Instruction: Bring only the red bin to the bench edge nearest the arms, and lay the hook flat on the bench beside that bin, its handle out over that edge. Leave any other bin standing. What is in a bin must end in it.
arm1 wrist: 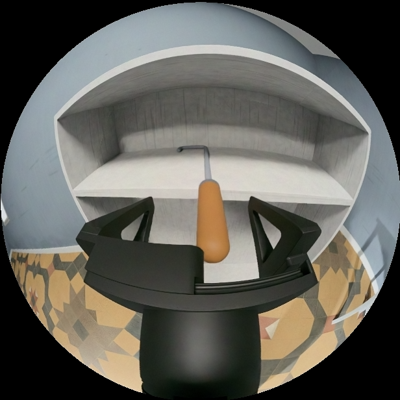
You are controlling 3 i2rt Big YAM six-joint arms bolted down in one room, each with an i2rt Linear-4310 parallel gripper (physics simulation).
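The hook [213,220] lies on the upper board of a pale shelf unit. Its grey rod points into the shelf and its bent tip is turned to the left. Its thick orange handle sticks out over the board's front edge toward the camera. The gripper of arm1 [201,201] is open, one black finger on each side of the handle, with a gap showing on both sides. The red bin and the bench do not show in this view. The grippers of arm2 and arm3 do not show either.
The shelf unit [64,152] has side walls and a top close around the hook's compartment, with a lower compartment beneath. Blue-grey walls [35,165] stand behind and beside it. The patterned tile floor [75,320] shows below on both sides.
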